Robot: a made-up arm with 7 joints. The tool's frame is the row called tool.
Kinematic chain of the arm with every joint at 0, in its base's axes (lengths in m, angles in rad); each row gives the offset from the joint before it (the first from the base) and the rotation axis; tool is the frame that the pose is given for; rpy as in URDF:
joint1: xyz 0 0 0.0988 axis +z
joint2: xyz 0 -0.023 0.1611 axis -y
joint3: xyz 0 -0.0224 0.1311 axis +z
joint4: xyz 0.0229 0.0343 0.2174 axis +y
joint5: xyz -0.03 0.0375 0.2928 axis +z
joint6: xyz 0 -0.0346 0.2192 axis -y
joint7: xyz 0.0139 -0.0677 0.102 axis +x
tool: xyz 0 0 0 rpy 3.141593 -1.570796 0
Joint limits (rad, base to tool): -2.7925..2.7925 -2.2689..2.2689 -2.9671..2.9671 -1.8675..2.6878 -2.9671..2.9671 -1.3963..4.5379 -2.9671..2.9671
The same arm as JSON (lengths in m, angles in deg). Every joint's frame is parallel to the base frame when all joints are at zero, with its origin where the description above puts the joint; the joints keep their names.
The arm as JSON. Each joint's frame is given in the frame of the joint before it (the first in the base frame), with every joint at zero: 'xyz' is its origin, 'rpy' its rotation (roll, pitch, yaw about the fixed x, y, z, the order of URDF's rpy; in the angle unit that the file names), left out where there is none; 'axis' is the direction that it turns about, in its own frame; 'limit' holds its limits. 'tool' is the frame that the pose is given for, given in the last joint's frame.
{"units": {"length": "m", "angle": "deg"}, "joints": [{"name": "joint1", "type": "revolute", "origin": {"xyz": [0.0, 0.0, 0.0988]}, "axis": "+z", "limit": {"lower": -160.0, "upper": 160.0}}, {"name": "joint2", "type": "revolute", "origin": {"xyz": [0.0, -0.023, 0.1611]}, "axis": "-y", "limit": {"lower": -130.0, "upper": 130.0}}, {"name": "joint3", "type": "revolute", "origin": {"xyz": [0.0, -0.0224, 0.1311]}, "axis": "+z", "limit": {"lower": -170.0, "upper": 170.0}}, {"name": "joint4", "type": "revolute", "origin": {"xyz": [0.0229, 0.0343, 0.2174]}, "axis": "+y", "limit": {"lower": -107.0, "upper": 154.0}}, {"name": "joint5", "type": "revolute", "origin": {"xyz": [-0.03, 0.0375, 0.2928]}, "axis": "+z", "limit": {"lower": -170.0, "upper": 170.0}}, {"name": "joint6", "type": "revolute", "origin": {"xyz": [0.0, -0.0346, 0.2192]}, "axis": "-y", "limit": {"lower": -80.0, "upper": 260.0}}, {"name": "joint7", "type": "revolute", "origin": {"xyz": [0.0139, -0.0677, 0.102]}, "axis": "+x", "limit": {"lower": -170.0, "upper": 170.0}}], "tool": {"origin": {"xyz": [0.0, 0.0, 0.0], "rpy": [-180.0, -90.0, 0.0]}}}
